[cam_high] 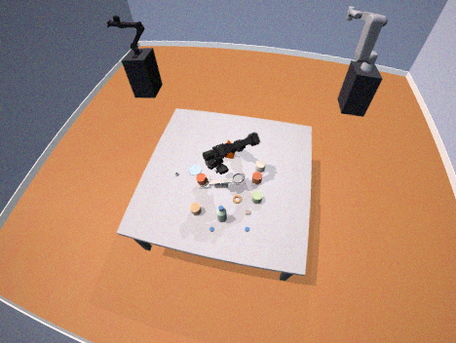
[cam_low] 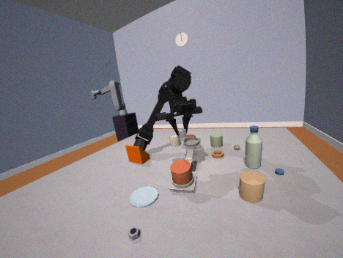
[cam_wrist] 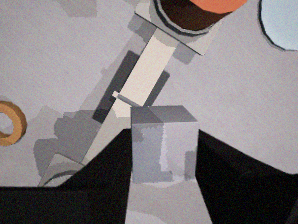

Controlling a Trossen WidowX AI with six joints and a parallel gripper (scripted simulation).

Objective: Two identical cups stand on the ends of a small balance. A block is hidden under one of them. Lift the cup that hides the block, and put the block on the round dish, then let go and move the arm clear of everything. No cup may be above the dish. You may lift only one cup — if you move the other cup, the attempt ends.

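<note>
The pale blue round dish lies 9 cm behind my gripper tip, 20 cm to the right of it and 16 cm below it. Round my gripper tip: pale grey block (1 cm above); bottle (28 cm ahead, 7 cm to the left, 5 cm below); small balance (1 cm ahead, 2 cm to the left, 14 cm below).
</note>
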